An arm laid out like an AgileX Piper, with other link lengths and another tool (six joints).
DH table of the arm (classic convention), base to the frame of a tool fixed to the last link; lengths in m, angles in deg. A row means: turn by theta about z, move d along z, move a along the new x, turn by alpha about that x. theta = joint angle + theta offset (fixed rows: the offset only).
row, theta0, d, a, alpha
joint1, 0, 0.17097, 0, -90
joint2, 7.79, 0, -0.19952, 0
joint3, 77.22, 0, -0.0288, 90
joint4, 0, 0.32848, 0, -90
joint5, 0, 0, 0, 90
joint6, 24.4, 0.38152, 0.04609, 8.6
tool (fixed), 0, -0.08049, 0, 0
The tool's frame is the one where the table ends.
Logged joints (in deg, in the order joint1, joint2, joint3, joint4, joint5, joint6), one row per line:
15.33, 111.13, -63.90, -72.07, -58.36, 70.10
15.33, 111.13, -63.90, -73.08, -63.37, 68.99
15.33, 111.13, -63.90, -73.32, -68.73, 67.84
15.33, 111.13, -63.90, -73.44, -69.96, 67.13
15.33, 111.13, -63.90, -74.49, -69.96, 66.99
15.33, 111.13, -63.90, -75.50, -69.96, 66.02
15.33, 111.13, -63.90, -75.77, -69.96, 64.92
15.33, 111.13, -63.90, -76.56, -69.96, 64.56
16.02, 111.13, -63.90, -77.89, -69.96, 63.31
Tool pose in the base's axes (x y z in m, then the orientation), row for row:
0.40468, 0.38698, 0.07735, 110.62, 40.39, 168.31
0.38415, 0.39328, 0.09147, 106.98, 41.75, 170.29
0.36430, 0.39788, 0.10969, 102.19, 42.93, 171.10
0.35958, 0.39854, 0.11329, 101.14, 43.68, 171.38
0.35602, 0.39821, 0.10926, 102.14, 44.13, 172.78
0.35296, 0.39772, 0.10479, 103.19, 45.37, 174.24
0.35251, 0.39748, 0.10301, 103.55, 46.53, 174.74
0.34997, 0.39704, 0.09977, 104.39, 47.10, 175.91
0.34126, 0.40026, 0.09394, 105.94, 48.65, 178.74
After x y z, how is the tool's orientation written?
As angles about the fixed x, y, z axes (roll, pitch, yaw), in degrees.
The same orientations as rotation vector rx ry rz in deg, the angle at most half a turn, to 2 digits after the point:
-17.46, 117.65, 75.05
-22.11, 114.69, 79.28
-25.92, 110.91, 84.04
-27.22, 109.75, 84.83
-28.52, 110.14, 84.41
-30.40, 109.98, 83.48
-31.53, 109.40, 82.72
-32.72, 109.49, 82.24
-35.89, 109.16, 81.50

